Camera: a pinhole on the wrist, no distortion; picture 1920 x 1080 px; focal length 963.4 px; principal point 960.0 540.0 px. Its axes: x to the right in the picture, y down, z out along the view. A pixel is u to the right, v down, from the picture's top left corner.
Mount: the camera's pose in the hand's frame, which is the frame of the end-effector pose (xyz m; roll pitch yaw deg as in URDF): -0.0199 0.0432 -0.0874 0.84 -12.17 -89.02
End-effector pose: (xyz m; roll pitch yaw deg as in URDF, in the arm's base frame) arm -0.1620 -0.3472 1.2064 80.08 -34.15 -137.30
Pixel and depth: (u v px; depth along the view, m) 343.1 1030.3 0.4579
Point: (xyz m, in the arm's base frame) -0.2382 -0.1141 1.7128
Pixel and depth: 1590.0 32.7 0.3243
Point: -0.2588 -0.0489 1.0559
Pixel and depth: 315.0 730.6 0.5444
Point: -0.1561 0.0324 1.7201
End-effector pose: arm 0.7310 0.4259 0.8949 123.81 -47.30 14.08
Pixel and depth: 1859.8 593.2 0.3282
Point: 0.9933 0.3434 0.6751
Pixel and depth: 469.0 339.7 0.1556
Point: 0.6525 0.2779 0.9216
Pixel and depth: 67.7 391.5 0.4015
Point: 0.5796 -0.0865 1.0157
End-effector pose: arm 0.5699 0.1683 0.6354 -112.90 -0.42 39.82
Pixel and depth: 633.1 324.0 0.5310
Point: 0.3067 0.2524 0.1790
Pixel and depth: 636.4 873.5 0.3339
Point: 0.5671 0.3120 0.3439
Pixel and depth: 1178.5 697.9 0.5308
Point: 0.3562 0.5197 0.4217
